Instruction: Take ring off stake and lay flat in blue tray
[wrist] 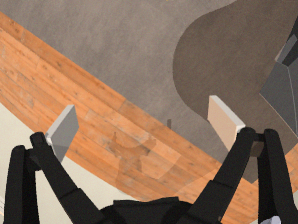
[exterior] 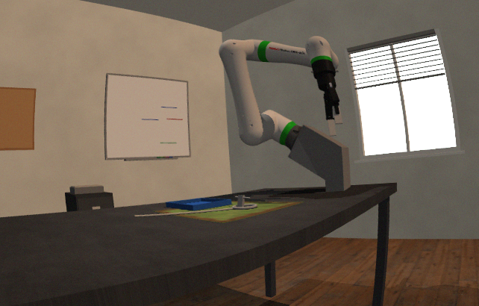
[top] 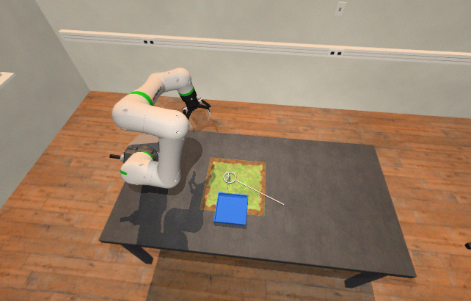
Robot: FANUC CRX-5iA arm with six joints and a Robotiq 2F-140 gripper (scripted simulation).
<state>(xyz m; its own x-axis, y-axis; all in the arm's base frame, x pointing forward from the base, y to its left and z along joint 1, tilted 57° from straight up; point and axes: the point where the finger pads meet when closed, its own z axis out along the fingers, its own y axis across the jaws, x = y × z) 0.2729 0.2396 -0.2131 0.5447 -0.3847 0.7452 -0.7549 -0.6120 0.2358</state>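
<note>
Right now the grey stake is 210 mm ahead of my hand, 300 mm to the right of it and 240 mm below it. Also, from my hand: blue tray (240 mm ahead, 510 mm to the right, 250 mm below); then ring (210 mm ahead, 280 mm to the right, 260 mm below).
</note>
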